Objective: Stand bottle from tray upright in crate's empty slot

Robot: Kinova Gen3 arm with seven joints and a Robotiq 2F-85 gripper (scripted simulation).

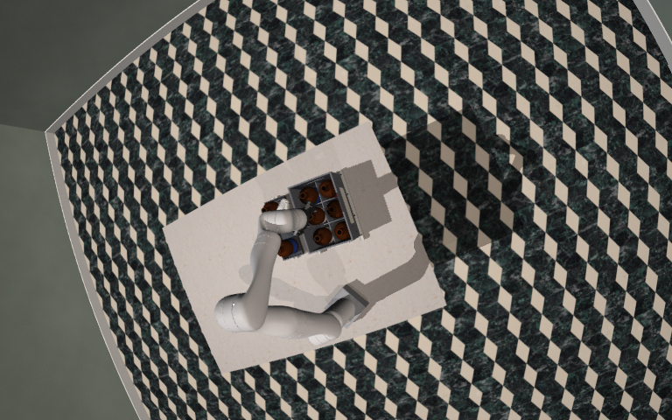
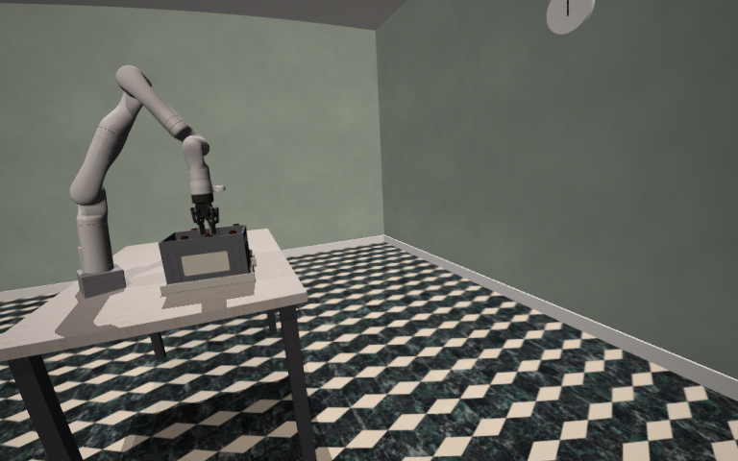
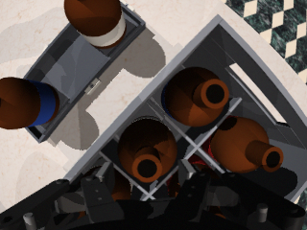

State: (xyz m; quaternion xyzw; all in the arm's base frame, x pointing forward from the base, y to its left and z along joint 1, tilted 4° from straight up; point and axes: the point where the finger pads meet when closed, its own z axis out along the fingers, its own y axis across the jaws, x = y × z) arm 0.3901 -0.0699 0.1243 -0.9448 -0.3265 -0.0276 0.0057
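My hand is 9 cm above the brown bottle. Also, from my hand: grey tray: 2 cm ahead, 18 cm to the left, 16 cm below; grey crate: 4 cm to the right, 9 cm below.
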